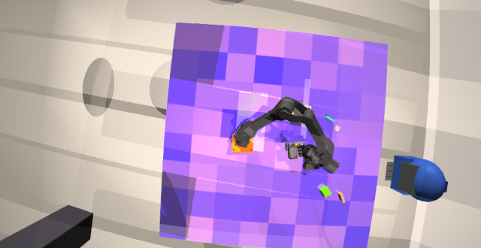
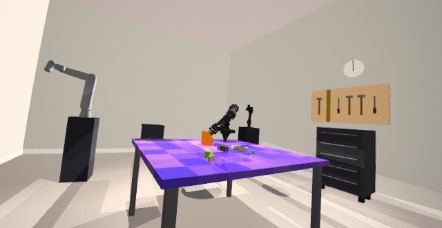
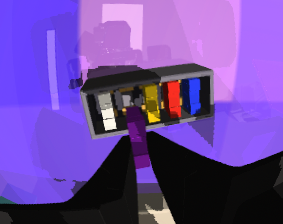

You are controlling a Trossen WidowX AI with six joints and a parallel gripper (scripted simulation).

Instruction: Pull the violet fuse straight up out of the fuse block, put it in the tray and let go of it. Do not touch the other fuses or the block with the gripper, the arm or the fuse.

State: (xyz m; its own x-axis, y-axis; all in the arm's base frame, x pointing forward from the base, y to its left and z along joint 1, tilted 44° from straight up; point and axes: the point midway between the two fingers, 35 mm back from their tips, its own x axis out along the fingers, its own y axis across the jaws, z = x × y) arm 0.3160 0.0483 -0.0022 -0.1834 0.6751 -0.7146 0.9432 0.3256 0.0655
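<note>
Now: gripper tip 180 mm to the right of the tan tray, 80 mm above it and 40 mm past it. Round my gripper tip: yellow fuse: 60 mm below, 20 mm behind, 10 mm to the right; violet fuse: 10 mm below; red fuse: 60 mm below, 30 mm behind, 10 mm to the right.
</note>
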